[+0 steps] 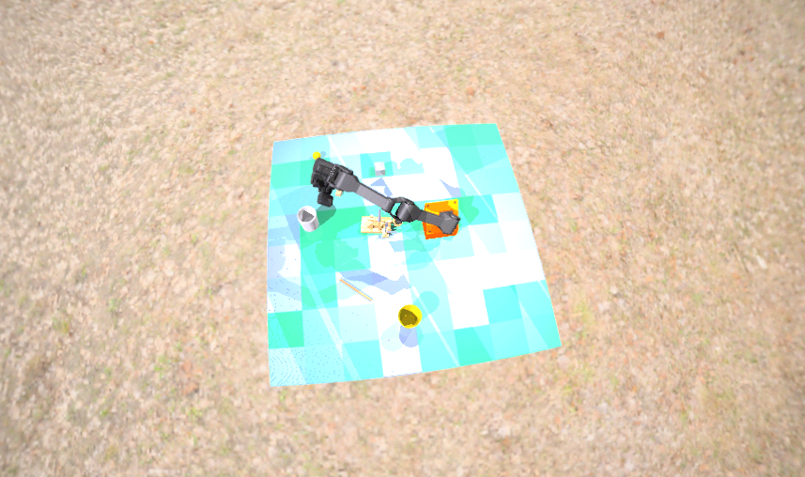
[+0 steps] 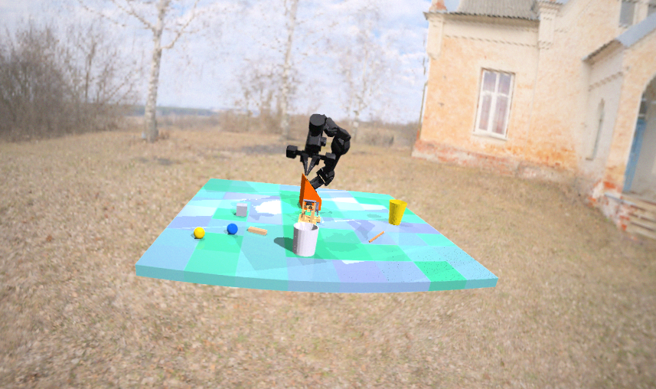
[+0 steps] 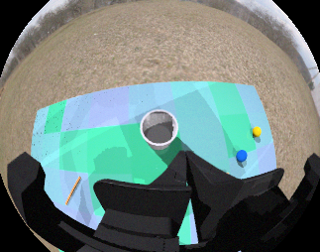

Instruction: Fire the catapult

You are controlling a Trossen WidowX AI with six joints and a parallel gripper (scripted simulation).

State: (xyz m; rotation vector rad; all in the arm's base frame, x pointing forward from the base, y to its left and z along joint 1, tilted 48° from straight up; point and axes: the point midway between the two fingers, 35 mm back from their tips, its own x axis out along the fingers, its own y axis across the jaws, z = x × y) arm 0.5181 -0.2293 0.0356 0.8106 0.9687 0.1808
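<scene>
The black ball lies 33 cm behind my gripper tip, 21 cm below it and 9 cm to the left of it. From my gripper tip the other things lie so: wooden catapult (26 cm behind, 22 cm below, 10 cm to the left); white mug (24 cm below, 9 cm ahead, 1 cm to the left); small wooden block (26 cm below, 16 cm to the right, 8 cm behind).
</scene>
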